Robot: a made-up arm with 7 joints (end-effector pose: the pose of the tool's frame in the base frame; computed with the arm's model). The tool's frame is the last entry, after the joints.
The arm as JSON. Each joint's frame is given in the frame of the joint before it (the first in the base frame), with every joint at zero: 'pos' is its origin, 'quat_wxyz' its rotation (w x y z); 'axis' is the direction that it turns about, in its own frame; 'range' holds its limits. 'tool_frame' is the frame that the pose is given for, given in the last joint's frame.
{
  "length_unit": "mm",
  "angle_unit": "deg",
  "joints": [
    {
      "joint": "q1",
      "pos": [
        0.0,
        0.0,
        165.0
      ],
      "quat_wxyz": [
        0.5,
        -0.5,
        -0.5,
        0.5
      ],
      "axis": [
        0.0,
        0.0,
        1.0
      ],
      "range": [
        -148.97,
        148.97
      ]
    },
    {
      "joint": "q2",
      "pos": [
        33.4,
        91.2,
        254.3
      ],
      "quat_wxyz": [
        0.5,
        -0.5,
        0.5,
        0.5
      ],
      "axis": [
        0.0,
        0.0,
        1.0
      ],
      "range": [
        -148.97,
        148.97
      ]
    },
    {
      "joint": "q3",
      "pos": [
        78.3,
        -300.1,
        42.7
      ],
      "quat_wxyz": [
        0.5,
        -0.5,
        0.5,
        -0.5
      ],
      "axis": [
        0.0,
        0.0,
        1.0
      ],
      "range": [
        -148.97,
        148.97
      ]
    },
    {
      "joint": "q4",
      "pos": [
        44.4,
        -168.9,
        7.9
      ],
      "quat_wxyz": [
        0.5,
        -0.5,
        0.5,
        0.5
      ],
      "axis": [
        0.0,
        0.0,
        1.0
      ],
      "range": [
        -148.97,
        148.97
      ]
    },
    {
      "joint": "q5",
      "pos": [
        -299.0,
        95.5,
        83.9
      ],
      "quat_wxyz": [
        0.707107,
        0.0,
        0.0,
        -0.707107
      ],
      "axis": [
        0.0,
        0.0,
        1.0
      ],
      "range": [
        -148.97,
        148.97
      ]
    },
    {
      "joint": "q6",
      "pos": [
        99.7,
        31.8,
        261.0
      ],
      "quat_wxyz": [
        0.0,
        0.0,
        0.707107,
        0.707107
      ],
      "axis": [
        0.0,
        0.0,
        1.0
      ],
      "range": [
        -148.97,
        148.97
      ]
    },
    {
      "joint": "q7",
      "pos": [
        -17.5,
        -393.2,
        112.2
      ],
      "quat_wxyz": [
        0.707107,
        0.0,
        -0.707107,
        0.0
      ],
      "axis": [
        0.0,
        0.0,
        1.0
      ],
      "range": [
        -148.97,
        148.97
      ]
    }
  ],
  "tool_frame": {
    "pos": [
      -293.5,
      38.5,
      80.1
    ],
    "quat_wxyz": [
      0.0,
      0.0,
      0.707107,
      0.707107
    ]
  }
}
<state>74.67 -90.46 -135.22 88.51 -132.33 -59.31 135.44</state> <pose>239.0 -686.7 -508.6 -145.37 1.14 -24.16</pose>
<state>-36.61 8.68 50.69 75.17 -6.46 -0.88 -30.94</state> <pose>-62.0 383.3 704.9 133.34 -52.21 -57.28</pose>
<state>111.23 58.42 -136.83 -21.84 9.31 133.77 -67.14</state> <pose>355.0 -168.3 113.1 -127.16 -53.28 138.61</pose>
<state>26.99 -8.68 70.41 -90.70 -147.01 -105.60 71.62</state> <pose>-800.6 -617.1 -184.2 51.43 -5.50 -152.49</pose>
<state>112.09 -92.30 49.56 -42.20 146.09 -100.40 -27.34</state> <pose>-181.5 -65.7 232.4 -150.55 26.13 141.36</pose>
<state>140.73 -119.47 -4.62 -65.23 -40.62 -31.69 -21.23</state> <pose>-308.4 -406.7 -60.4 -102.57 17.68 13.42</pose>
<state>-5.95 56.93 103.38 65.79 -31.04 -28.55 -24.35</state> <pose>-11.2 -108.0 587.7 142.83 -9.38 -83.88</pose>
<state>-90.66 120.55 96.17 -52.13 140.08 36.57 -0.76</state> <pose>36.7 222.9 -238.6 23.00 -1.41 -96.65</pose>
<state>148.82 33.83 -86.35 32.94 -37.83 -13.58 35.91</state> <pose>192.4 -85.9 801.6 120.28 -34.62 63.61</pose>
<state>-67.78 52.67 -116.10 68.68 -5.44 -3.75 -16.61</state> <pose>-163.4 469.4 -118.0 37.36 46.93 74.80</pose>
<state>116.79 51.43 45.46 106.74 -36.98 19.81 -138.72</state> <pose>-55.8 -317.5 -104.9 -62.59 -9.72 175.83</pose>
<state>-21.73 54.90 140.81 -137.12 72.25 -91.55 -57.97</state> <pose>-170.9 216.6 -107.7 -59.80 9.83 76.33</pose>
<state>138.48 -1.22 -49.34 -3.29 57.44 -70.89 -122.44</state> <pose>-312.1 -198.6 -190.0 -81.59 23.65 68.20</pose>
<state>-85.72 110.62 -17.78 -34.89 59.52 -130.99 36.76</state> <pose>347.2 -394.4 -209.5 -173.57 51.64 -19.34</pose>
